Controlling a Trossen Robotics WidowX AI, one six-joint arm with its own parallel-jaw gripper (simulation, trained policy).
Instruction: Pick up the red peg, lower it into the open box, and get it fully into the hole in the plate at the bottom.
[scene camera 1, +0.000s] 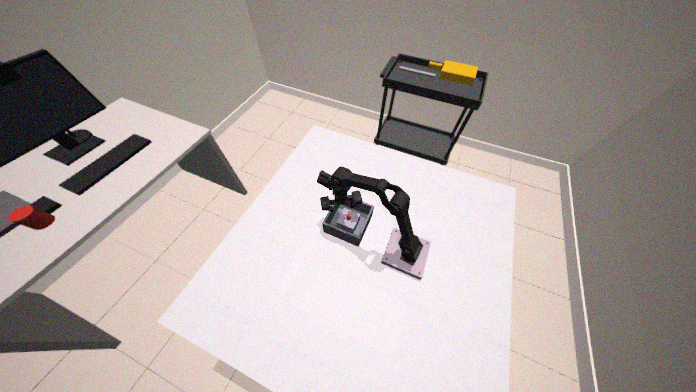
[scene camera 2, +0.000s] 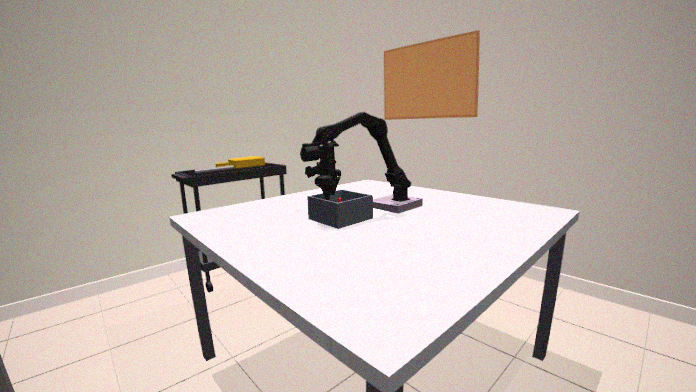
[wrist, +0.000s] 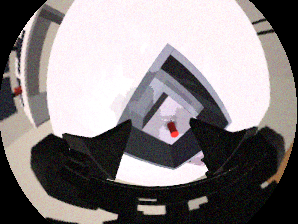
Labels:
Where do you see my gripper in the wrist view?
161, 121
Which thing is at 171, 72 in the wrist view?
A dark grey box.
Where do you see my gripper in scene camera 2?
At 330, 197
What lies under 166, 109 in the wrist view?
A grey plate.

